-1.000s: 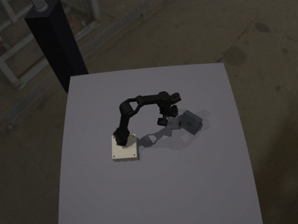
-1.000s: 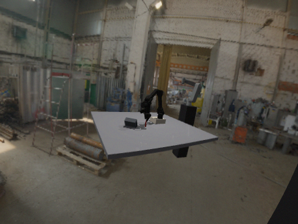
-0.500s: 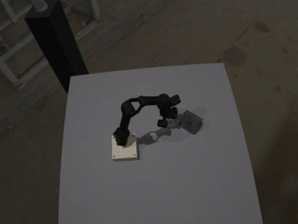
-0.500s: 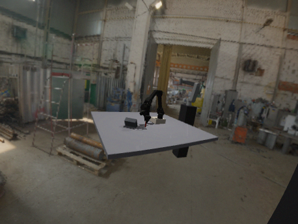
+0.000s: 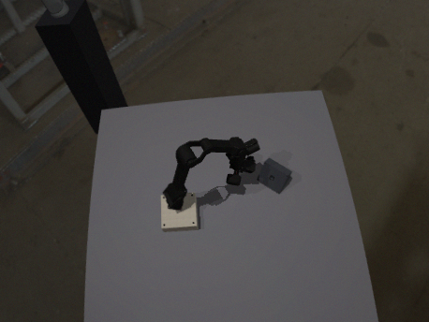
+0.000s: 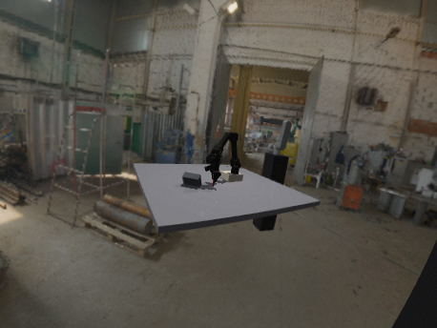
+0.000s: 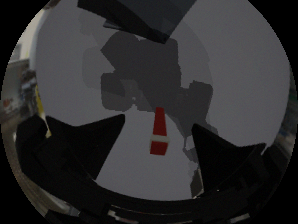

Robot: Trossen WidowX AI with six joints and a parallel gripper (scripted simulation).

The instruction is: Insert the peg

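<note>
Right now my gripper tip is 18 cm short of the grey sloped panel and 1 cm to the right of it. The rest, counted from my gripper tip: red peg 2 cm above.
</note>
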